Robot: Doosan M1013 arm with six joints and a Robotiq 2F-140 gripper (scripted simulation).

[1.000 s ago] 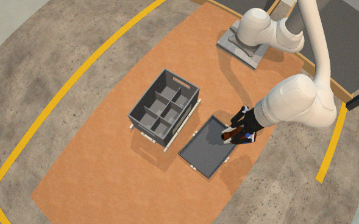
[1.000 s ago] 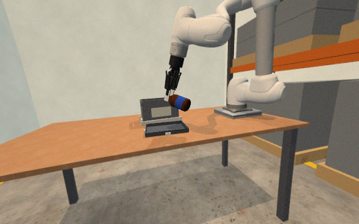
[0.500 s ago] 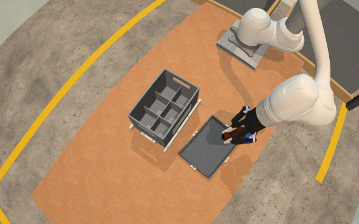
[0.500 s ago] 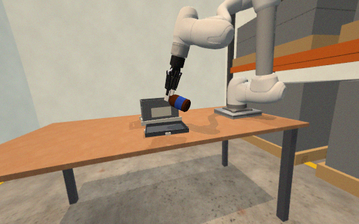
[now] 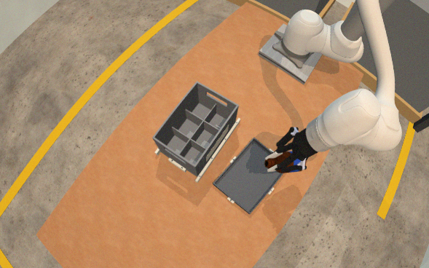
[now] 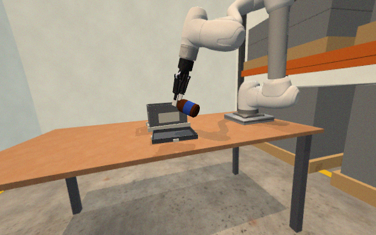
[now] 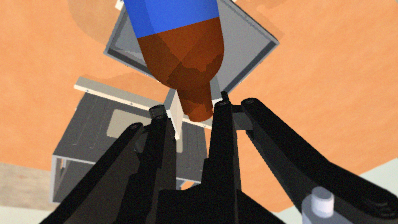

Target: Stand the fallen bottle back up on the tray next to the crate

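My hand is 40 mm above the bottle, 30 mm to the right of it and 30 mm past it. Also, from my hand: grey crate (300 mm to the right, 140 mm below, 60 mm ahead); grey tray (210 mm below, 30 mm to the right, 30 mm ahead).
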